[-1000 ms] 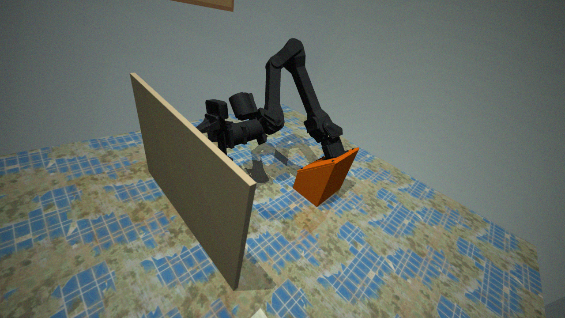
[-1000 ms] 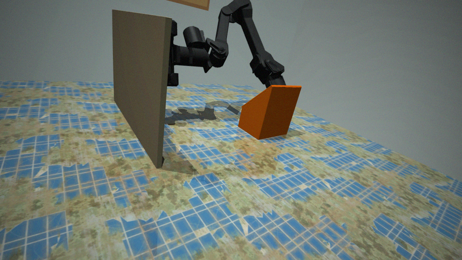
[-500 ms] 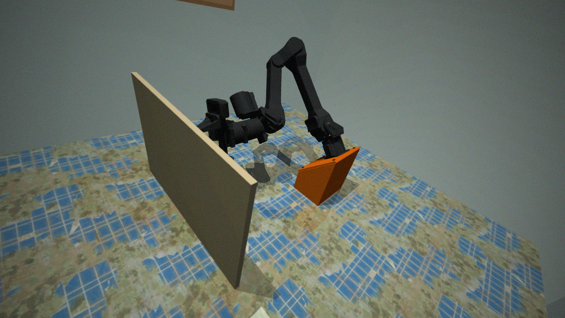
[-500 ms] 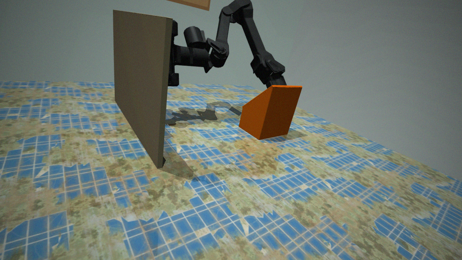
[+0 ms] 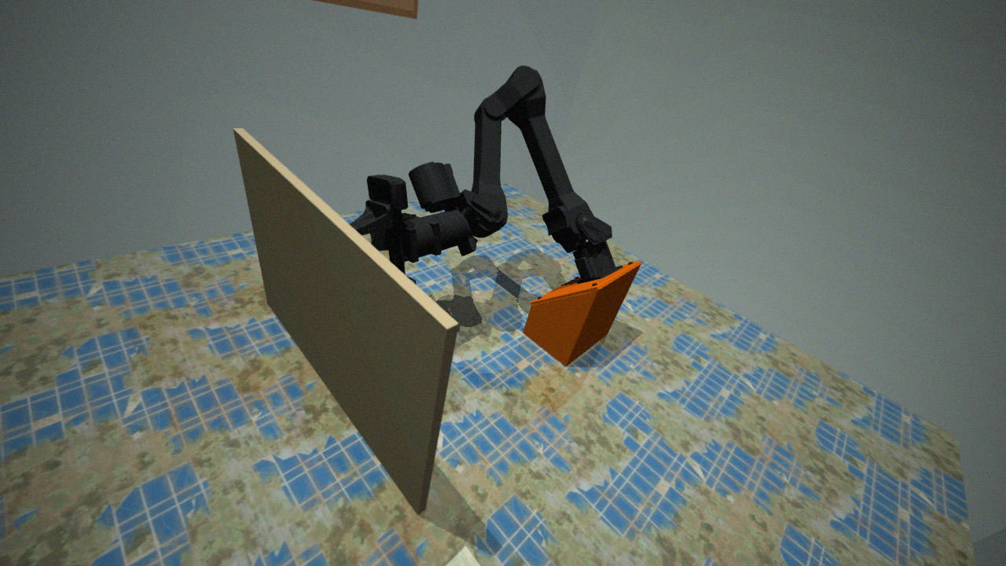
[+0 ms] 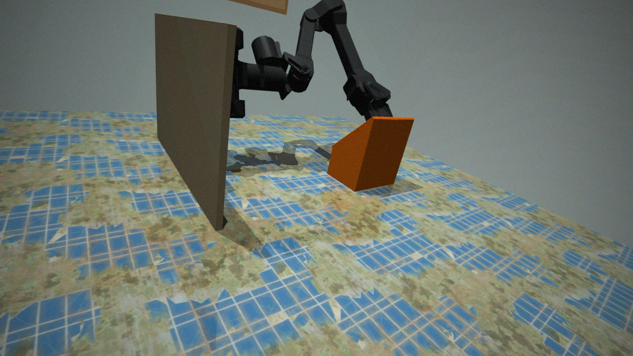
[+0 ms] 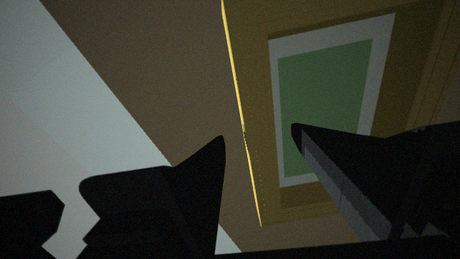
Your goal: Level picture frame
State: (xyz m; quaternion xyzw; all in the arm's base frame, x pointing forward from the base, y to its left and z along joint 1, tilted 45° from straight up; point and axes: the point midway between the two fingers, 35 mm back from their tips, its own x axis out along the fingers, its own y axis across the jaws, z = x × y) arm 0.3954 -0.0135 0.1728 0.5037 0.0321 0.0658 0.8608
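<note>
My gripper tip is 1 cm short of the picture frame, 2 cm to the right of it and 5 cm above it. The rest, counted from my gripper tip: wall panel: 2 cm ahead, 2 cm to the left, 6 cm below.
</note>
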